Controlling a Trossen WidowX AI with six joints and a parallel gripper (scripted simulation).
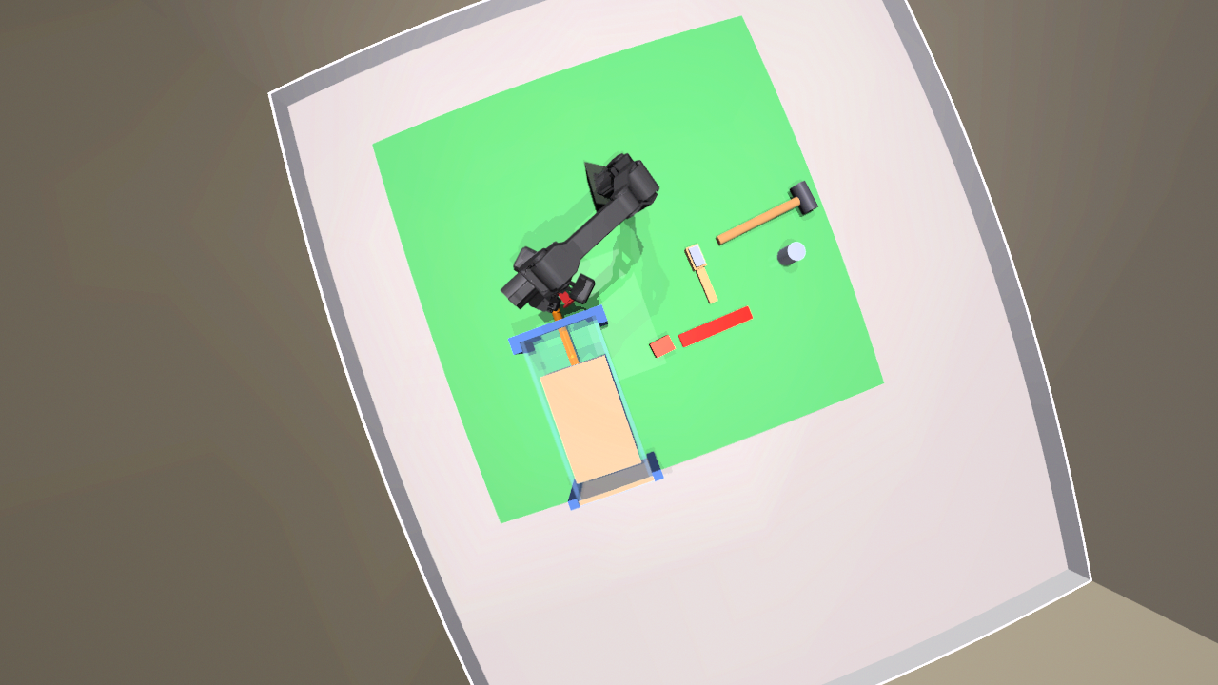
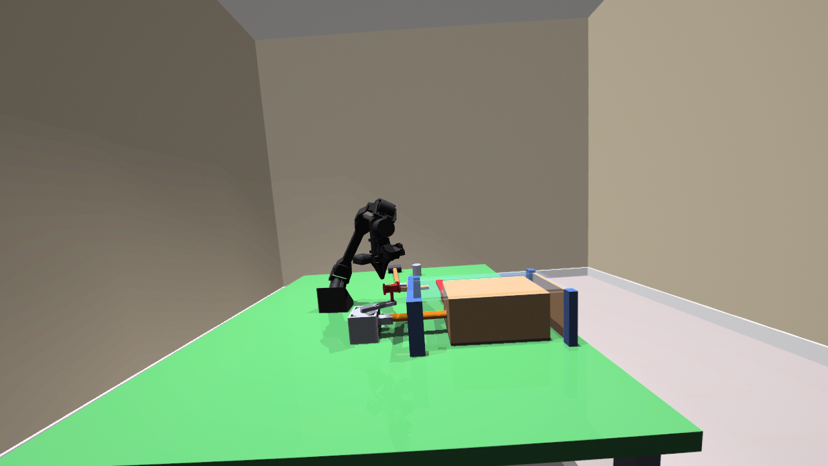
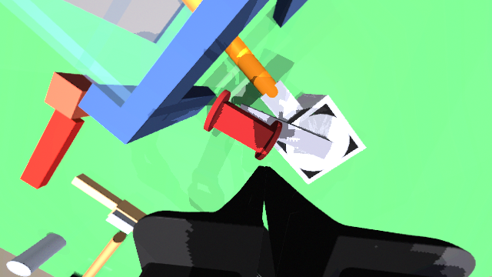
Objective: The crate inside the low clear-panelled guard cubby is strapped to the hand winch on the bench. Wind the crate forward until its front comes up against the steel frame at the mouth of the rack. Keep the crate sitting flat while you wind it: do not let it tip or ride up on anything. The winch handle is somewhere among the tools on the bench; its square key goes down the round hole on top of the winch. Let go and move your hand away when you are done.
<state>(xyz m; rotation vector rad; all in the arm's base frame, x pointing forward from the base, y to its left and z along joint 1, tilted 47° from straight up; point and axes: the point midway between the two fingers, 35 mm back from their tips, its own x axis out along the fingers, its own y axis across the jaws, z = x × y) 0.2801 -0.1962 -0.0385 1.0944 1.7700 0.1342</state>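
The red knob lies 30 mm ahead of my gripper tip and 50 mm below it. The rest, counted from my gripper tip: blue steel frame 100 mm ahead, 30 mm to the right, 70 mm below; then winch 70 mm behind, 70 mm to the right, 150 mm below; then winch handle 20 mm to the right, 80 mm below.
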